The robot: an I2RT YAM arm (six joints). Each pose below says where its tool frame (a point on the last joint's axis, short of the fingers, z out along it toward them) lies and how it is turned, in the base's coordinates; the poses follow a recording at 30 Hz.
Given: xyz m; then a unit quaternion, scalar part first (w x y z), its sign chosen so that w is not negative.
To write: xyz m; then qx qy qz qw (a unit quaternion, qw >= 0). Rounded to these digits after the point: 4 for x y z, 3 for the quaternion.
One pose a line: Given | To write
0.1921 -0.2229 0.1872 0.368 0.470 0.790 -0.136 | 0.1921 -0.2229 0.1872 0.470 0.790 -0.136 0.368
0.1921 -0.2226 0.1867 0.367 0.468 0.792 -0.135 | 0.1921 -0.2226 0.1867 0.468 0.792 -0.135 0.367
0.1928 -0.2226 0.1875 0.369 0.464 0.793 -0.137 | 0.1928 -0.2226 0.1875 0.464 0.793 -0.137 0.369
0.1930 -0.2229 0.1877 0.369 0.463 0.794 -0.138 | 0.1930 -0.2229 0.1877 0.463 0.794 -0.138 0.369
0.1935 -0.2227 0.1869 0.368 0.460 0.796 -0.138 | 0.1935 -0.2227 0.1869 0.460 0.796 -0.138 0.368
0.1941 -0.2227 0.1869 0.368 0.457 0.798 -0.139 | 0.1941 -0.2227 0.1869 0.457 0.798 -0.139 0.368
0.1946 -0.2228 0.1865 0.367 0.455 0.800 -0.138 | 0.1946 -0.2228 0.1865 0.455 0.800 -0.138 0.367
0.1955 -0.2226 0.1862 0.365 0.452 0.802 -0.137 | 0.1955 -0.2226 0.1862 0.452 0.802 -0.137 0.365
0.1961 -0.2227 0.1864 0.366 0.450 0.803 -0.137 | 0.1961 -0.2227 0.1864 0.450 0.803 -0.137 0.366
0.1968 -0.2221 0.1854 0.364 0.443 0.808 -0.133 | 0.1968 -0.2221 0.1854 0.443 0.808 -0.133 0.364
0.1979 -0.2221 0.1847 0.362 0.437 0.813 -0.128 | 0.1979 -0.2221 0.1847 0.437 0.813 -0.128 0.362
